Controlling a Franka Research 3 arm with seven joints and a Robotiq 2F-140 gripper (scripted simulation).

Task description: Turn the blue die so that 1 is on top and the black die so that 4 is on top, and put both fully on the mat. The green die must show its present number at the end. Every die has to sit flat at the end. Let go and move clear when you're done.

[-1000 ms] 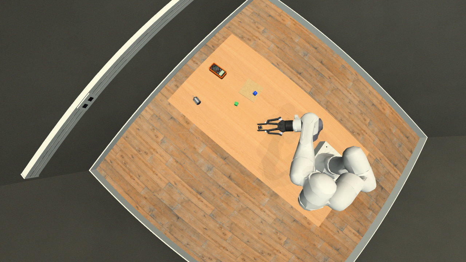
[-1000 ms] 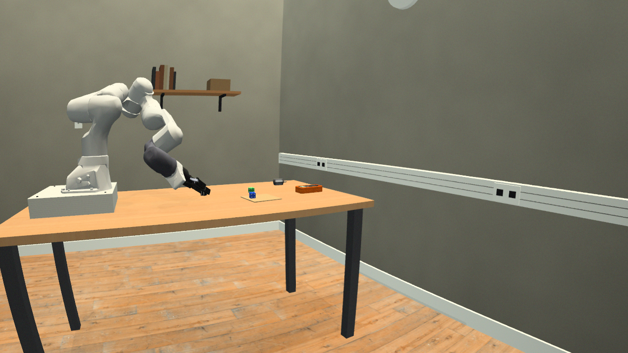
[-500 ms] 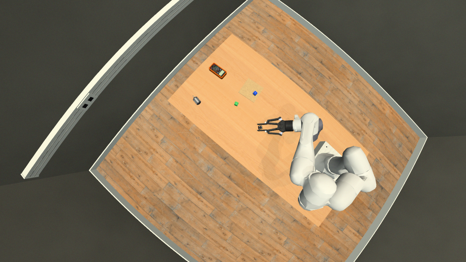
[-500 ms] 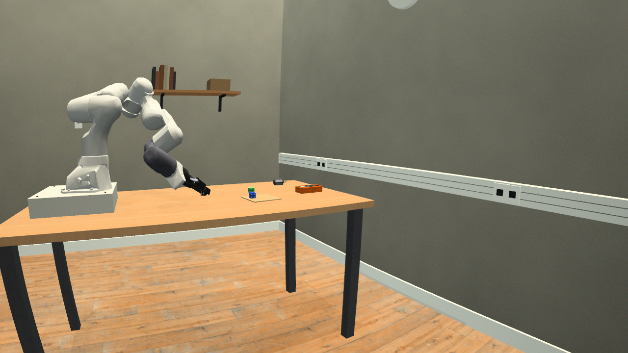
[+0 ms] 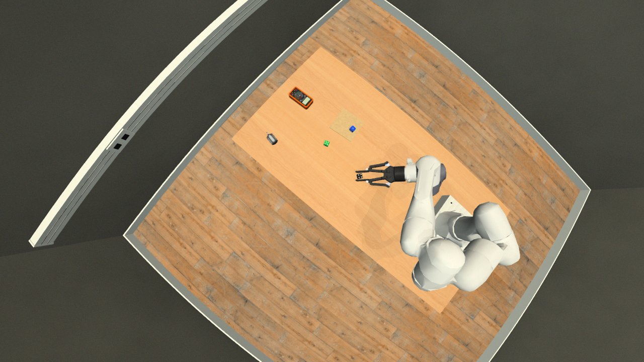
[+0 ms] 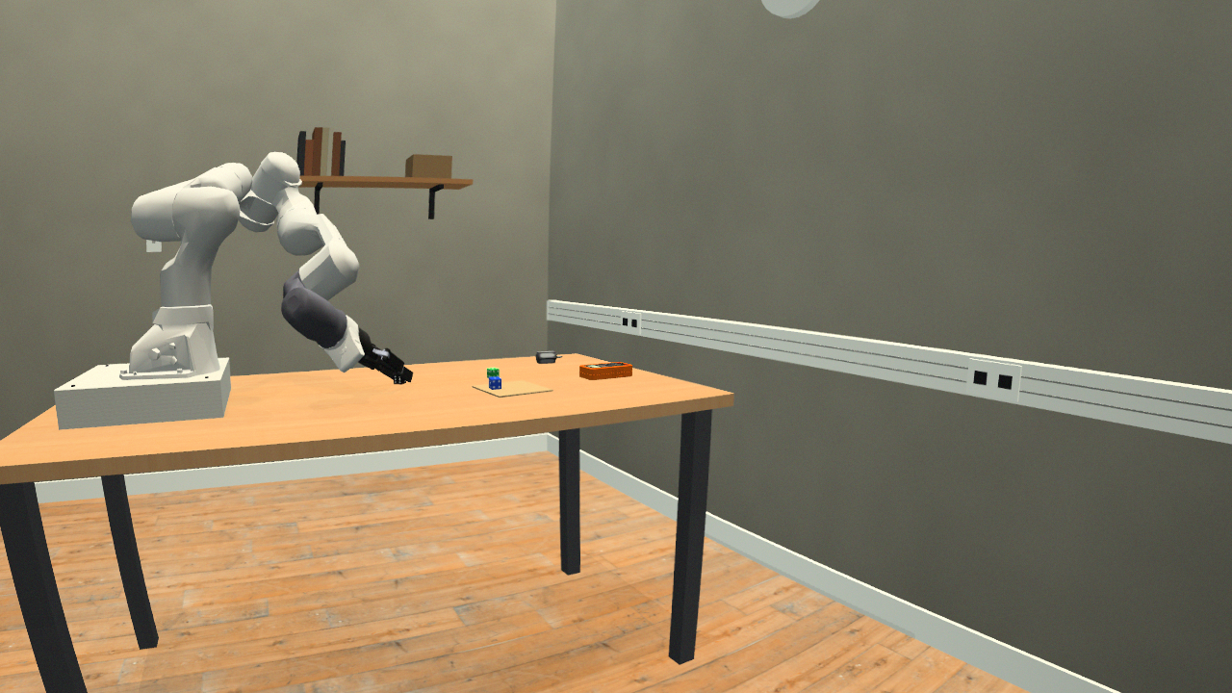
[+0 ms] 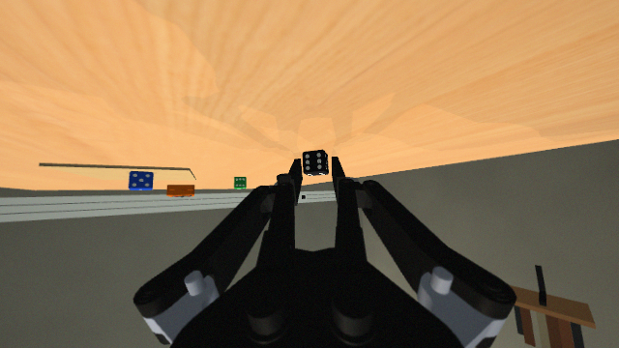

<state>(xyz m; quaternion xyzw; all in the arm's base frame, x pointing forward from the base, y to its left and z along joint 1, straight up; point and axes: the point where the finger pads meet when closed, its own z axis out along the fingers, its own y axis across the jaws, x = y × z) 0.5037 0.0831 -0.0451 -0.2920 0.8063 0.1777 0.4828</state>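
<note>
Now: hand 20 mm above the black die, 10 mm to the right of it and 10 mm short of it. From my hand the other things lie so: tan mat: 240 mm ahead, 170 mm to the right, 30 mm below; then blue die: 200 mm ahead, 170 mm to the right, 10 mm below; then green die: 250 mm ahead, 20 mm to the right, 20 mm below.
</note>
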